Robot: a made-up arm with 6 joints.
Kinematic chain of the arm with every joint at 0, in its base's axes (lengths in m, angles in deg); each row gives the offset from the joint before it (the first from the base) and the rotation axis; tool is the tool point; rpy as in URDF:
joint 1: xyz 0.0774 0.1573 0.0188 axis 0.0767 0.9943 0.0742
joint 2: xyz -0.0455 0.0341 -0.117 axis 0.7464 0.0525 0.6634
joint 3: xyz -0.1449 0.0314 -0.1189 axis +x
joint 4: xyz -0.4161 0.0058 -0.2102 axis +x
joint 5: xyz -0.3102 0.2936 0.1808 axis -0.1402 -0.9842 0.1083
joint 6: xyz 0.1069 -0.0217 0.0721 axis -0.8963 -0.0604 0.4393
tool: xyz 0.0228 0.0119 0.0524 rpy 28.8 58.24 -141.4
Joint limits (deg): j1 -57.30..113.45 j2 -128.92..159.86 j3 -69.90..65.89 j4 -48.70..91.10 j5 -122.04..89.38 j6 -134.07..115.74
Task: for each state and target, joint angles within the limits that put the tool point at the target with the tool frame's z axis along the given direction. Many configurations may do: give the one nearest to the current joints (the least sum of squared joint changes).
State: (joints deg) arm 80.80 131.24 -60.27 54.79 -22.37 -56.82
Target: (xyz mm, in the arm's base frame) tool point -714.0 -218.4 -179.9 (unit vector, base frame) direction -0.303 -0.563 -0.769
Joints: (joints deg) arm 48.85 159.86 -39.49 0.10 -10.08 -66.55
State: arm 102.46 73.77 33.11 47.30 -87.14 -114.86
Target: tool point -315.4 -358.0 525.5 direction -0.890 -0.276 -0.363
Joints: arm 92.07 81.91 39.91 47.25 -46.85 -101.59
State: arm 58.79 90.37 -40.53 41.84 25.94 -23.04
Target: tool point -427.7 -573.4 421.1 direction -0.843 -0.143 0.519
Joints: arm 67.58 75.49 -23.80 49.66 66.55 -24.06
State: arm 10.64 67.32 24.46 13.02 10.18 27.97
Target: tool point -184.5 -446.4 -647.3 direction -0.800 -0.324 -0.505
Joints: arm -37.20 63.85 55.21 48.92 52.95 78.46
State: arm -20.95 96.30 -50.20 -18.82 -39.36 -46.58
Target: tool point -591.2 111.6 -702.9 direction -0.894 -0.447 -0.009
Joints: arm -18.09 70.86 -44.15 -39.34 -7.71 -39.53
